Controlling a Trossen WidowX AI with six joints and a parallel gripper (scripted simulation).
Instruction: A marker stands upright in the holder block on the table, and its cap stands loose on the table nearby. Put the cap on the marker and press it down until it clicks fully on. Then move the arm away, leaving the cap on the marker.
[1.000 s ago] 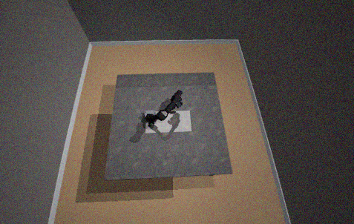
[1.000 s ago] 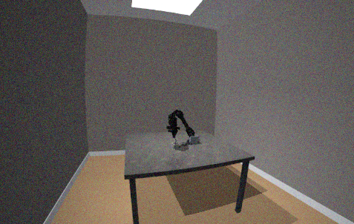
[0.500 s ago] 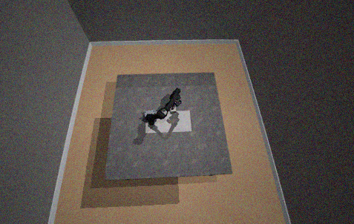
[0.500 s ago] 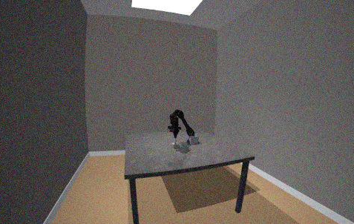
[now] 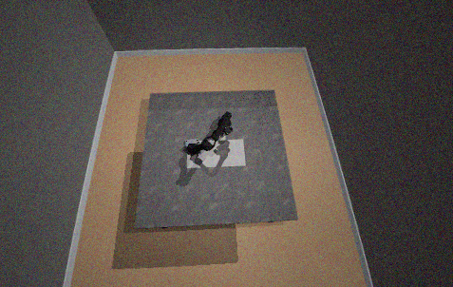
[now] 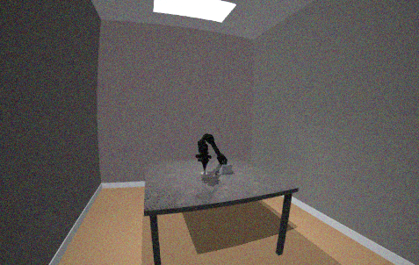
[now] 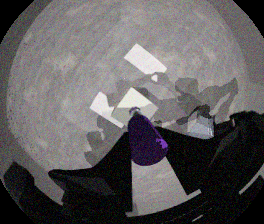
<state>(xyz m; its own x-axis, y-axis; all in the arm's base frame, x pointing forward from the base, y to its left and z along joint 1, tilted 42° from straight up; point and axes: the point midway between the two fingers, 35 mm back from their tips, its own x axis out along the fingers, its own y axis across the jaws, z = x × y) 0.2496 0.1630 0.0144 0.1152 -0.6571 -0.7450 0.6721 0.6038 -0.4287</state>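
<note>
My gripper tip is now 90 mm above the white block. The rest, counted from my gripper tip: purple cap (10 mm above).
</note>
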